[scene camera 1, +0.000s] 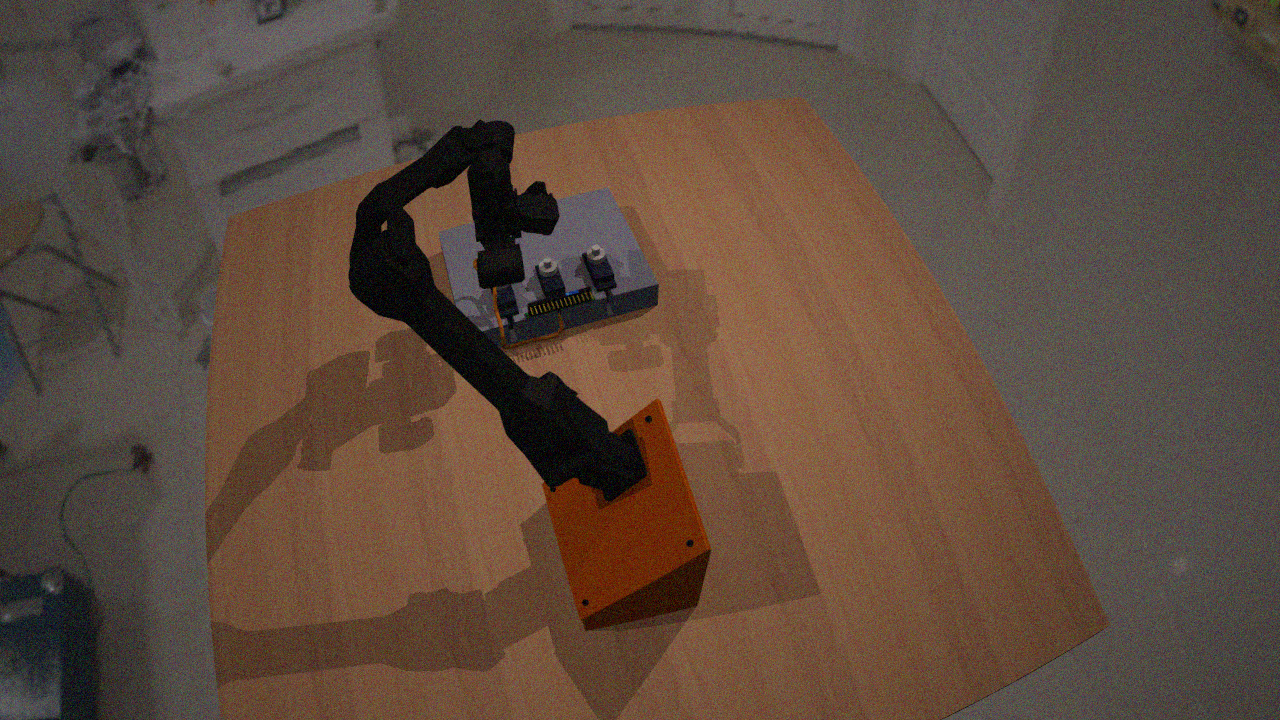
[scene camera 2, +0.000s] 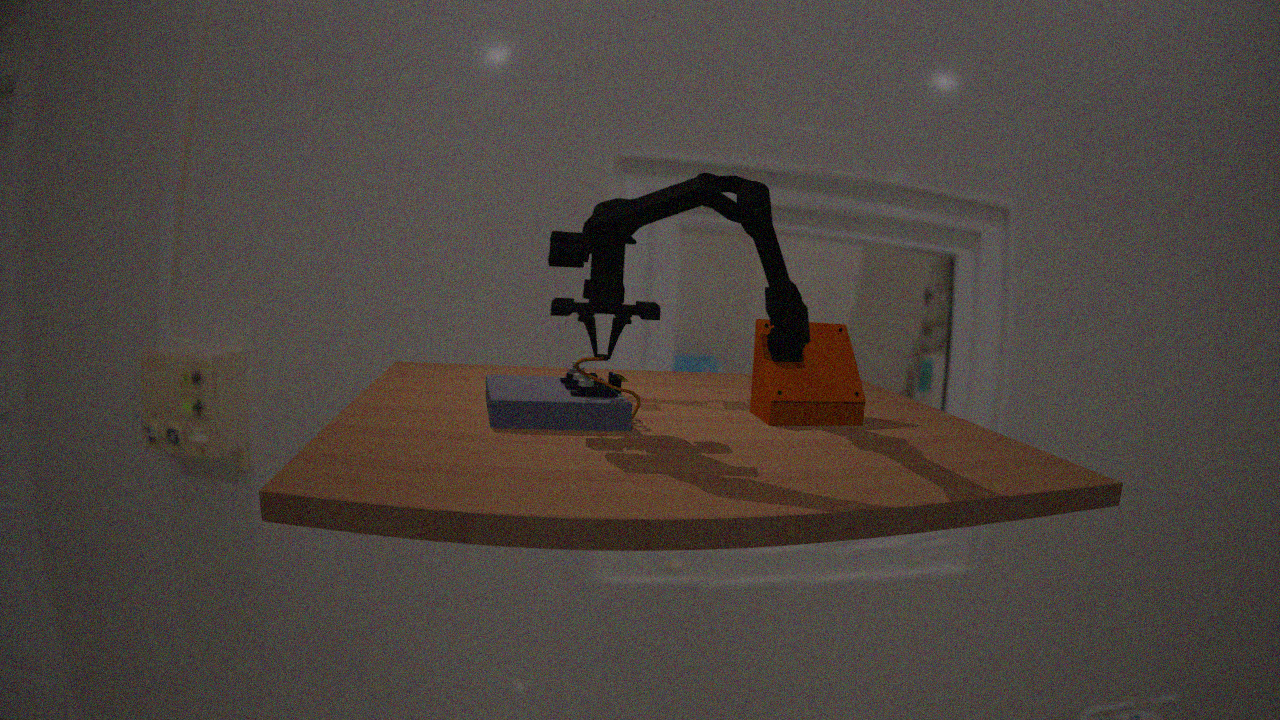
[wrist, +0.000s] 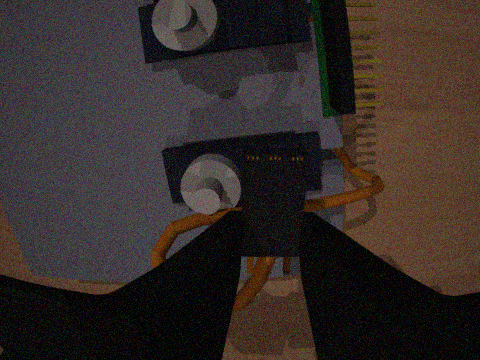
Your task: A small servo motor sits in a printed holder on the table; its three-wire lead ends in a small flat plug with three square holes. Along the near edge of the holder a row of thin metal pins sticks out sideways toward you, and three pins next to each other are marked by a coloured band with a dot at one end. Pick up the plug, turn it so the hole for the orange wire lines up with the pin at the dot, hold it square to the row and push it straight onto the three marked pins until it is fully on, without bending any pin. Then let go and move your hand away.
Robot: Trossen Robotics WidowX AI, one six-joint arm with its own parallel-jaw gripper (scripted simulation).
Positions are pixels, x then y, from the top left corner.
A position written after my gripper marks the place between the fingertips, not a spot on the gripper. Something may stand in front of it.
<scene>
My gripper shows in scene camera 1 [502, 273], in scene camera 2 [602, 358] and in the wrist view [270, 224]. One and the same spot on a grey-blue holder: [scene camera 1: 593, 218] is [scene camera 2: 520, 379].
</scene>
